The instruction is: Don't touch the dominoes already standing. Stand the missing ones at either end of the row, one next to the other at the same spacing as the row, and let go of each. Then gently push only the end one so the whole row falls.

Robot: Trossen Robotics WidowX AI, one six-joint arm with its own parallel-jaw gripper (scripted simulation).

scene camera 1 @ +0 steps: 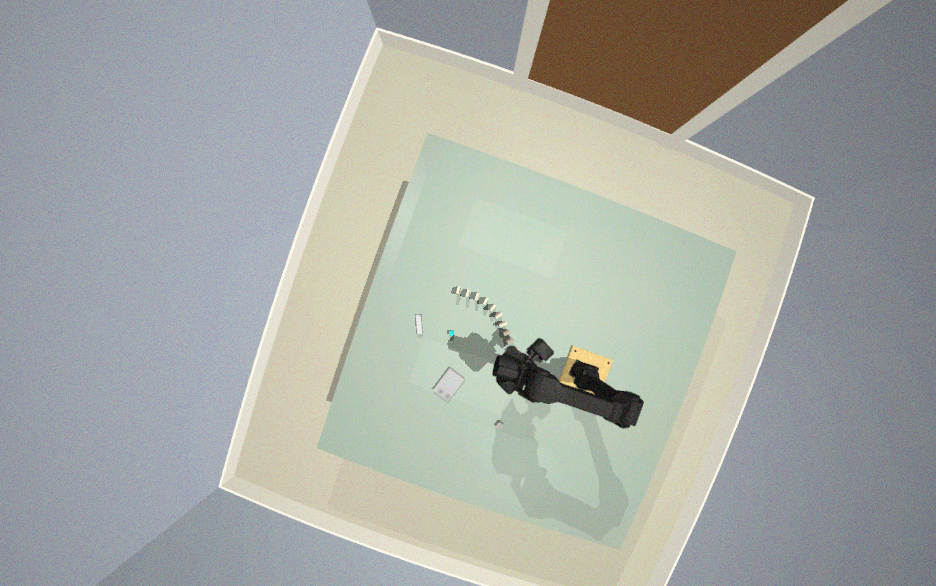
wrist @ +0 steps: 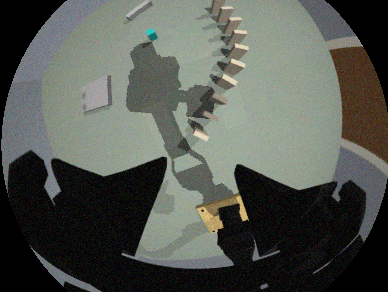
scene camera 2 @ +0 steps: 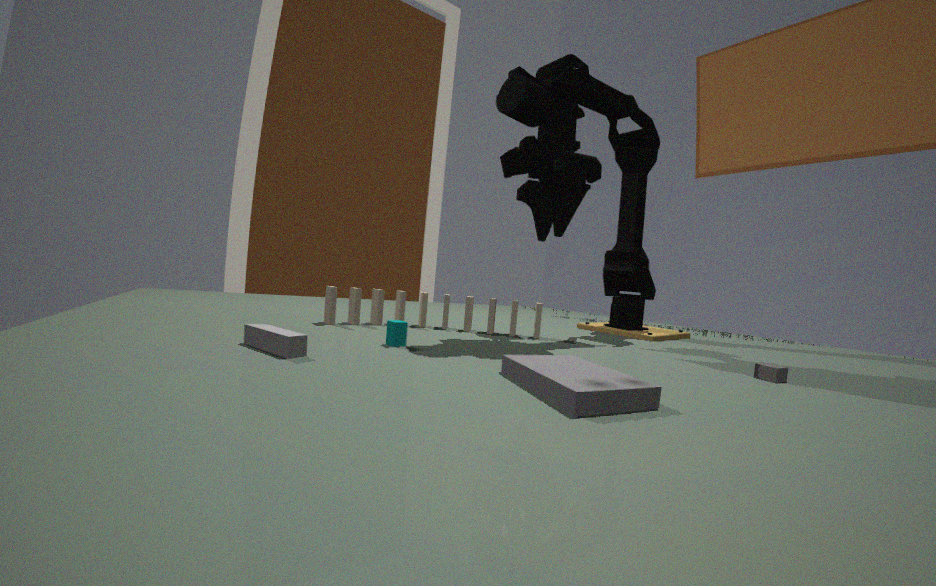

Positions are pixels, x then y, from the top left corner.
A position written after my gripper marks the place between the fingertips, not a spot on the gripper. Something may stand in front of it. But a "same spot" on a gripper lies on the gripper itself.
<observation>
my gripper: scene camera 1 519, 359; wrist; scene camera 2
same spot on my gripper: [scene camera 2: 567, 191] = [wrist: 126, 227]
</observation>
